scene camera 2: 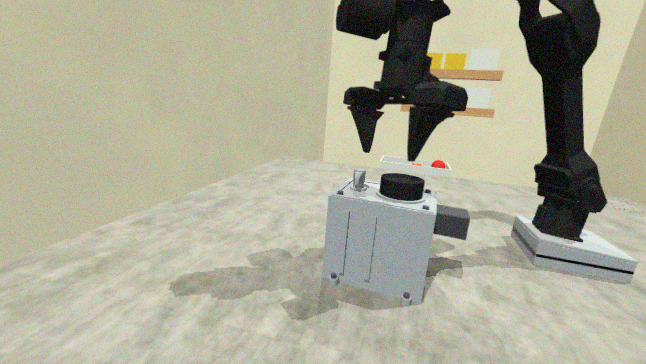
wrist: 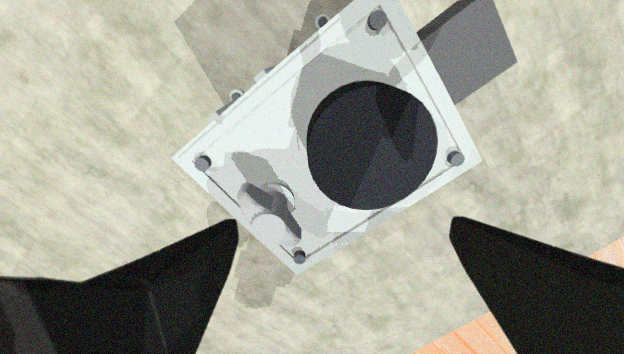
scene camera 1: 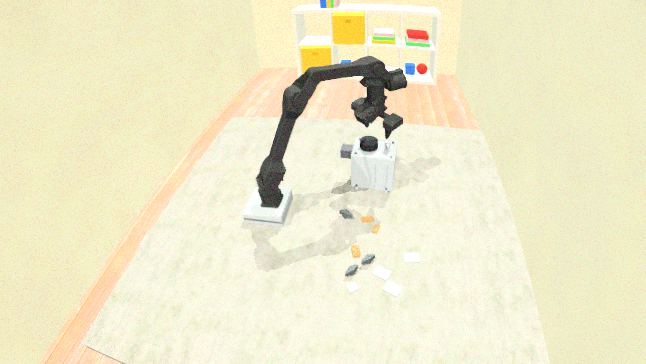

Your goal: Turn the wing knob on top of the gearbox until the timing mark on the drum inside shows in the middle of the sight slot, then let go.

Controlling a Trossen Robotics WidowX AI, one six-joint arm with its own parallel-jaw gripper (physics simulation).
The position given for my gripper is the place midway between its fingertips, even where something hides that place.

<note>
My gripper (scene camera 2: 386,156) is open and holds nothing. I also see a wing knob (wrist: 268,208).
My gripper is seen too in the wrist view (wrist: 343,228) and in scene camera 1 (scene camera 1: 377,132).
</note>
